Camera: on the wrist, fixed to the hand. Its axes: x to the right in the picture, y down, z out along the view.
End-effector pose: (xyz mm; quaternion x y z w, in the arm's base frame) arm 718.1 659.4 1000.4 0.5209 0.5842 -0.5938 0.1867
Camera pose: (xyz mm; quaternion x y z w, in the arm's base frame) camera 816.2 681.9 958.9 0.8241 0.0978 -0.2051 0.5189
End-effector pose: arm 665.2 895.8 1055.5 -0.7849 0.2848 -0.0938 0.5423
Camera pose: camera 613.5 828.9 986.9 -0.3744 0.8085 0.2526 0.3773
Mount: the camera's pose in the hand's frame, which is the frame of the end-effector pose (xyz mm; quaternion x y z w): 5.4 96.6 -49.9 -0.0547 0.0976 0.7003 0.7050
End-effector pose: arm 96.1 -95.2 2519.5 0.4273 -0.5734 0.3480 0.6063
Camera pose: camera 28.4 -11.9 2537.5 -0.1674 -0.6633 0.6803 0.2631
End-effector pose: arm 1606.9 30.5 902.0 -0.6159 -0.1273 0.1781 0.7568
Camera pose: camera 1621.5 5.7 797.0 -0.5821 0.4057 0.5885 0.3876
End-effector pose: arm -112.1 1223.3 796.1 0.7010 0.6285 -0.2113 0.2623
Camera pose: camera -17.3 1252.1 841.2 0.9407 -0.0107 0.1375 0.3099
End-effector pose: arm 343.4 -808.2 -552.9 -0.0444 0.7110 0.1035 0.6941
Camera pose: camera 274.5 -724.0 -549.3 0.4186 0.5944 0.5936 0.3450
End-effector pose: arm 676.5 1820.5 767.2 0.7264 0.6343 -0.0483 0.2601
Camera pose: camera 756.0 1841.5 838.5 0.9468 -0.0335 0.2537 0.1950
